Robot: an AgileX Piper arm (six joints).
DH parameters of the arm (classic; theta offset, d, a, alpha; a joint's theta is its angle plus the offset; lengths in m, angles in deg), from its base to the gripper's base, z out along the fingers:
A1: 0 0.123 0 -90
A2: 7.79 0 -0.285 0
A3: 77.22 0 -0.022 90
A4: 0 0.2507 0 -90
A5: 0 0 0 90
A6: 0 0.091 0 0
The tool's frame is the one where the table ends.
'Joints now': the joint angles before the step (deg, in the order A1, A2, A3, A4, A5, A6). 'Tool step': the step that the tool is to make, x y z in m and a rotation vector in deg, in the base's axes. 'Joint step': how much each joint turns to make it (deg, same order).
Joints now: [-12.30, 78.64, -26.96, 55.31, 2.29, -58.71]
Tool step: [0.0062, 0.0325, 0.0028, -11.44, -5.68, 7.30]
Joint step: [12.55, 0.00, 1.87, -4.41, -14.40, 0.96]
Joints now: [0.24, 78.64, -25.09, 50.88, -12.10, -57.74]
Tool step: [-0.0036, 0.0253, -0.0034, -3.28, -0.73, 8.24]
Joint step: [6.71, 0.01, 1.56, -5.60, -2.53, 2.34]
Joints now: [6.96, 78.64, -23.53, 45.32, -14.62, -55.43]
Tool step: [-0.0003, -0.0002, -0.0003, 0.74, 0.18, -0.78]
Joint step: [0.01, -0.01, 0.00, 1.15, 0.12, -0.07]
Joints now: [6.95, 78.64, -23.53, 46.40, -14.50, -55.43]
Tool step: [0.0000, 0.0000, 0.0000, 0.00, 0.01, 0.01]
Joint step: [0.00, 0.00, 0.00, 0.00, 0.02, -0.01]
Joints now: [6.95, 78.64, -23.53, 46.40, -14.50, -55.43]
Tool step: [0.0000, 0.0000, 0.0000, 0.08, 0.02, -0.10]
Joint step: [0.01, 0.00, -0.01, 0.23, 0.01, -0.09]
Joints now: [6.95, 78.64, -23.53, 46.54, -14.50, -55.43]
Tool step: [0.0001, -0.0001, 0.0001, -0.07, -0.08, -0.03]
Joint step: [0.00, 0.01, 0.00, -0.02, -0.11, -0.01]
